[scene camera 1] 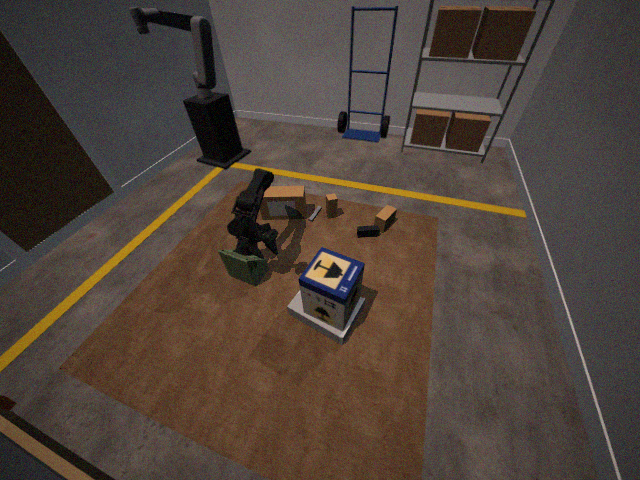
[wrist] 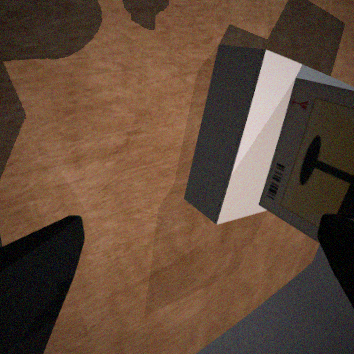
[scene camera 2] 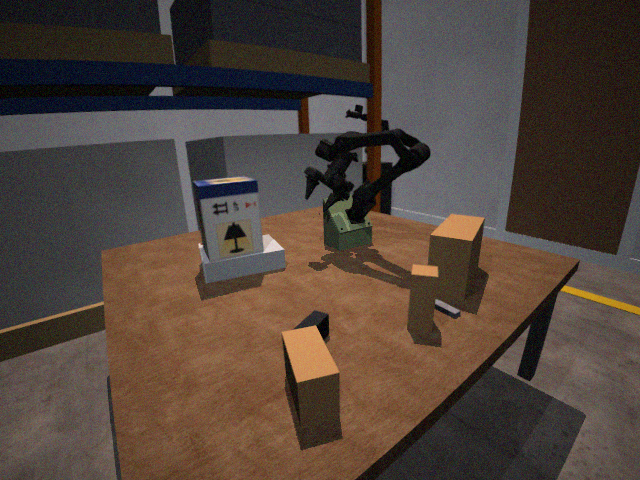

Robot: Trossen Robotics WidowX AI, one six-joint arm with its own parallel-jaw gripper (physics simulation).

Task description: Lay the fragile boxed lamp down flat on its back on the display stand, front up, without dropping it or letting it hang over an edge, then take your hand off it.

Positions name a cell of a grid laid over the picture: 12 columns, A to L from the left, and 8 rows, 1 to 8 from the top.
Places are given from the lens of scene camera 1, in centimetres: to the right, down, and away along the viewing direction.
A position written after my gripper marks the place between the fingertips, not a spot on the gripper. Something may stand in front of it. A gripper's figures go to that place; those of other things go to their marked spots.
my gripper (scene camera 1: F5): -21, 7, 107
boxed lamp (scene camera 1: G5): 3, 15, 82
